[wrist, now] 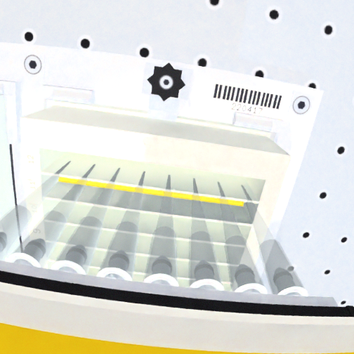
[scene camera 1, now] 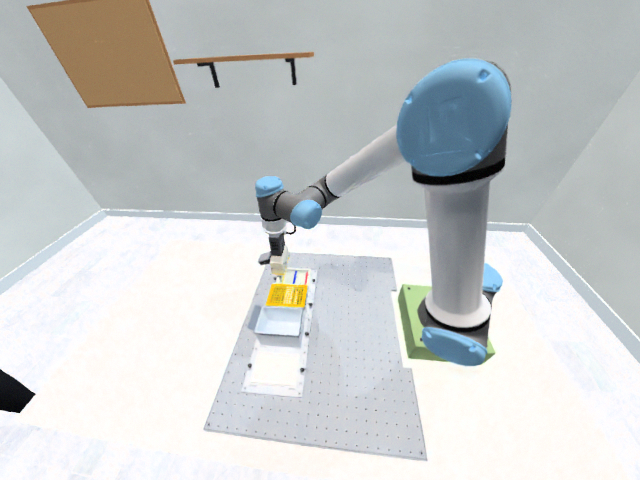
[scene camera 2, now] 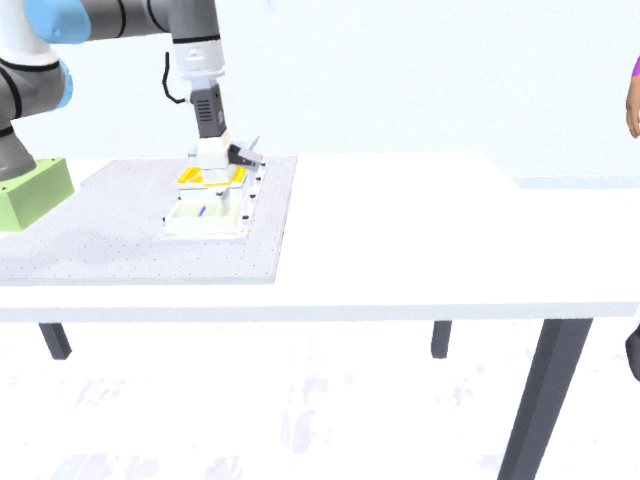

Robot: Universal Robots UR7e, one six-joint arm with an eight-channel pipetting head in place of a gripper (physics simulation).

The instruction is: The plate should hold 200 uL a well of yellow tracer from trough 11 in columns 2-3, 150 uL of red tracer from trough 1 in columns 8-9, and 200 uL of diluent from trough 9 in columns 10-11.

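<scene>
My pipetting head (scene camera 1: 279, 276) (scene camera 2: 225, 200) (wrist: 167, 220) carries a row of clear tips. The tips reach down into the cream trough rack (scene camera 2: 204, 225) (wrist: 100, 132). In the wrist view their dark ends cross the yellow liquid strip (wrist: 150, 192), near the label 11; how deep they sit I cannot tell. A blue strip (scene camera 1: 294, 277) (scene camera 2: 202, 211) lies mid-rack, and a red strip (scene camera 1: 306, 277) lies at the rack's right side in scene camera 1. The label 9 shows in the wrist view; its diluent cannot be made out. The well plate cannot be made out.
An orange tip box (scene camera 1: 286, 295) (scene camera 2: 191, 176) stands beside the trough rack, with a pale open bin (scene camera 1: 279, 321) beyond it. A white carrier (scene camera 1: 247, 384) holds them on the perforated grey board (scene camera 1: 356, 330). Black star knobs (wrist: 166, 82) edge the carrier. A person's hand (scene camera 2: 633, 111) shows at the right.
</scene>
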